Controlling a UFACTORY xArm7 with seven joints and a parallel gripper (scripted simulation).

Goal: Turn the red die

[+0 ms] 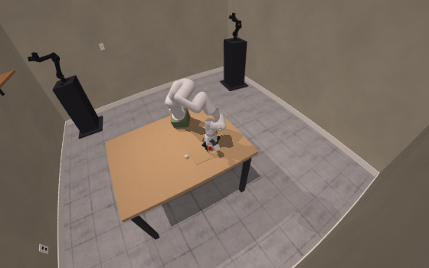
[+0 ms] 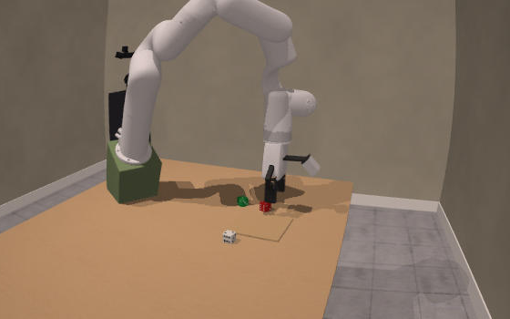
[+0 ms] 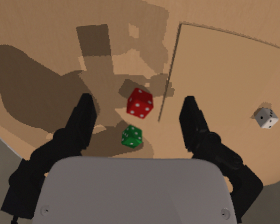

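Right now my hand is 3 cm past the red die and 4 cm above it. From my hand the other things lie so: tan mat 11 cm to the right, 5 cm below; then green die 10 cm behind, 4 cm below; then white die 3 cm behind, 22 cm to the right, 4 cm below.
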